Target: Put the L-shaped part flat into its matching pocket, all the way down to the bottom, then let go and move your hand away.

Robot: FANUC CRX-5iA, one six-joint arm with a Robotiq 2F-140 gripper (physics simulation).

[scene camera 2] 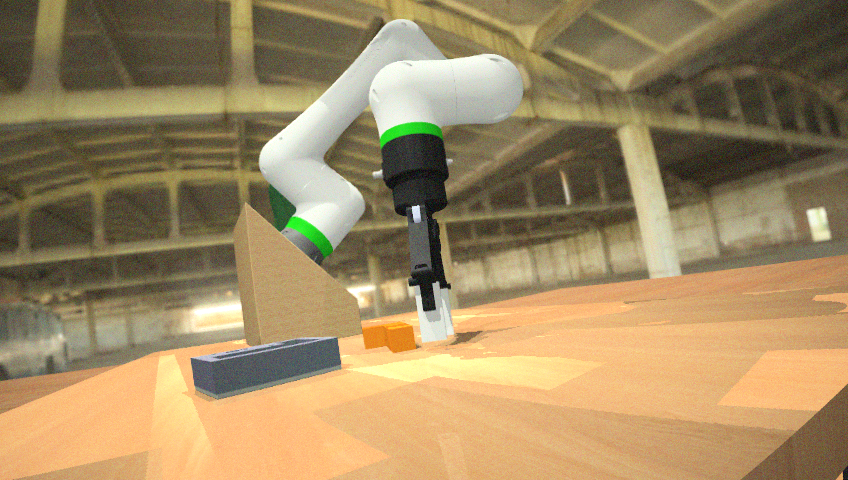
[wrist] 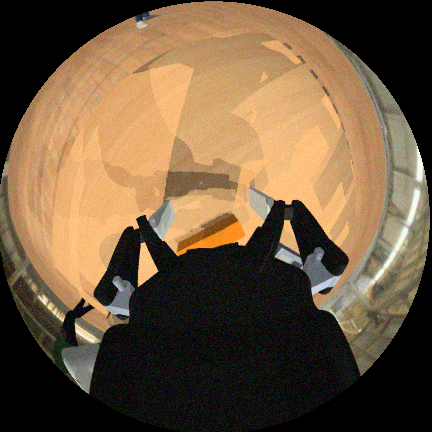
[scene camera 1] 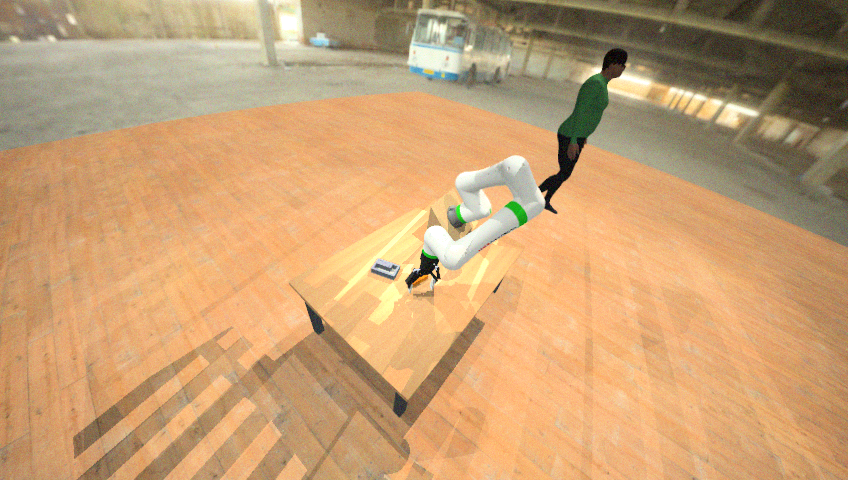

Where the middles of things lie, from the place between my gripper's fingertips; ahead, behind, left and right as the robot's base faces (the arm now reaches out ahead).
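Scene:
There is the grey pocket block (scene camera 2: pixel 220 375), which lies 50 mm ahead of my hand, 220 mm to the right of it and 10 mm above it. As for the orange L-shaped part (scene camera 2: pixel 398 337), my gripper is 50 mm to the left of it, 40 mm beyond it and 10 mm below it.

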